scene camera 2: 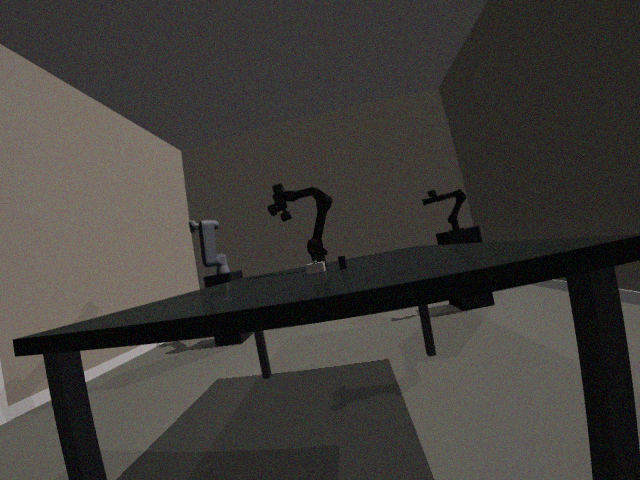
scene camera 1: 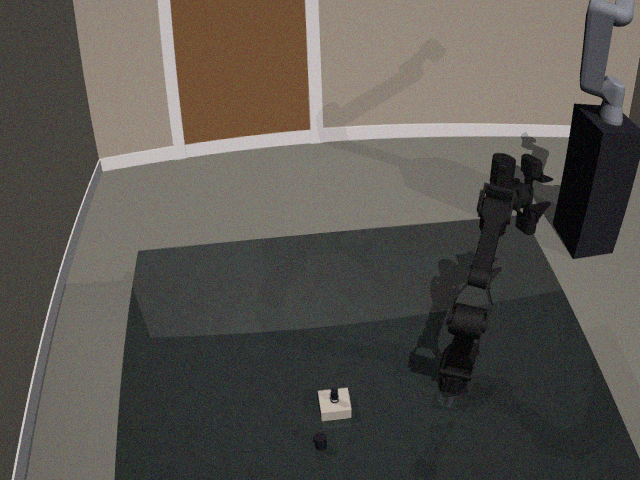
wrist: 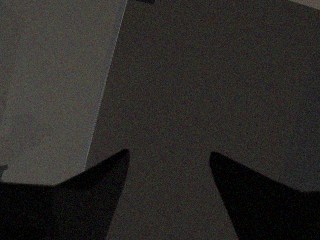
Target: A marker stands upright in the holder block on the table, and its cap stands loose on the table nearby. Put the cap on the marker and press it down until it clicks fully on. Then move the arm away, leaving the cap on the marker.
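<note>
Scene camera 1 shows the gripper [scene camera 1: 551,190], and the wrist view shows the gripper [wrist: 170,155] as well.
</note>
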